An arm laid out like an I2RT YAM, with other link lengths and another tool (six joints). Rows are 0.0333 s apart.
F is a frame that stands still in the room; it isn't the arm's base.
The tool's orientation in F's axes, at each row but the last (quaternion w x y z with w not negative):
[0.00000, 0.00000, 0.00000, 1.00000]
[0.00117, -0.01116, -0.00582, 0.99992]
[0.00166, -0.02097, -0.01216, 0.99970]
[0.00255, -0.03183, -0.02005, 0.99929]
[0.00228, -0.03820, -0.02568, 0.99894]
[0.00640, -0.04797, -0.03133, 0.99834]
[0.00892, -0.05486, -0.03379, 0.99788]
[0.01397, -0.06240, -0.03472, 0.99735]
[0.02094, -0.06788, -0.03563, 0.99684]
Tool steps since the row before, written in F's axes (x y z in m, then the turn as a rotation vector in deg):
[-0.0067, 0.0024, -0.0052, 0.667, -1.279, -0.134]
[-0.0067, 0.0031, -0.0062, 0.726, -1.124, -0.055]
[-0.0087, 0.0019, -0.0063, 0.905, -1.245, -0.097]
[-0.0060, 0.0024, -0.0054, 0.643, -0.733, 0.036]
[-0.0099, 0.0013, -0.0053, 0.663, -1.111, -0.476]
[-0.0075, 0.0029, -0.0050, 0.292, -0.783, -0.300]
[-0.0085, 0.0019, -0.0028, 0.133, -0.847, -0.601]
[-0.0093, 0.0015, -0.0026, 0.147, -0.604, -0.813]
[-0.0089, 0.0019, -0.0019, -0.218, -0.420, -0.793]
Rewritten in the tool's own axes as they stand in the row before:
[0.0067, -0.0024, -0.0052, -0.667, 1.279, -0.134]
[0.0068, -0.0030, -0.0061, -0.727, 1.123, -0.058]
[0.0090, -0.0017, -0.0060, -0.905, 1.244, -0.105]
[0.0063, -0.0022, -0.0051, -0.649, 0.728, 0.024]
[0.0103, -0.0010, -0.0046, -0.632, 1.132, -0.468]
[0.0080, -0.0025, -0.0044, -0.274, 0.797, -0.278]
[0.0088, -0.0016, -0.0020, -0.085, 0.884, -0.554]
[0.0096, -0.0011, -0.0015, -0.065, 0.657, -0.782]
[0.0092, -0.0014, -0.0008, 0.302, 0.485, -0.725]

